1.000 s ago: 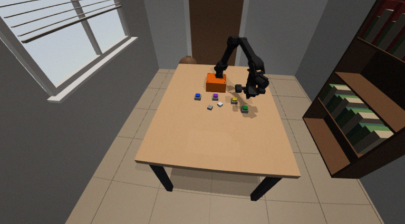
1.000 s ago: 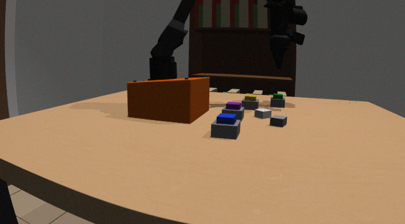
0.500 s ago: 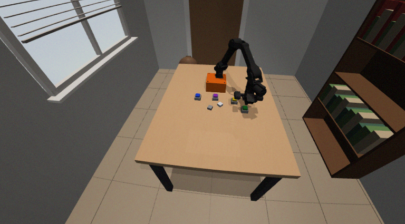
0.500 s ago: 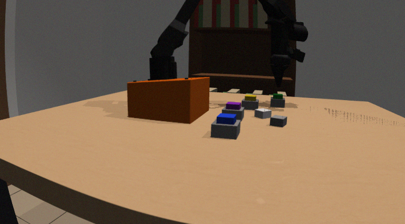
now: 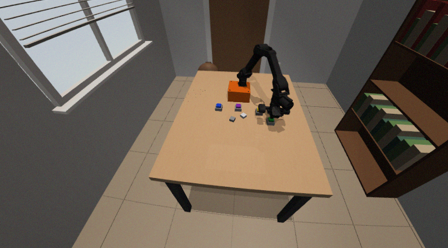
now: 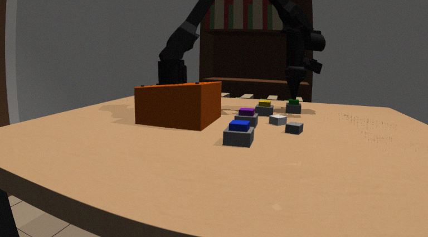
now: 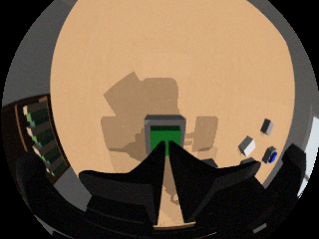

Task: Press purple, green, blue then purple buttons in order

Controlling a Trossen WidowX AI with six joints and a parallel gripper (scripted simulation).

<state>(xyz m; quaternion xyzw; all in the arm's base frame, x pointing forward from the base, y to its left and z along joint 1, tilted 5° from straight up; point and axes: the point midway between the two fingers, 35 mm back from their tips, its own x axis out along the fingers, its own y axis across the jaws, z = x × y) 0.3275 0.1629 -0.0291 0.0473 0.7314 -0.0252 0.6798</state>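
The green button lies 10 mm below my gripper tip. The rest, counted from my gripper tip: purple button (200 mm to the right, 140 mm behind, 10 mm below); then yellow button (90 mm behind, 60 mm to the right, 10 mm below); then light grey block (170 mm to the right, 60 mm behind, 30 mm below).
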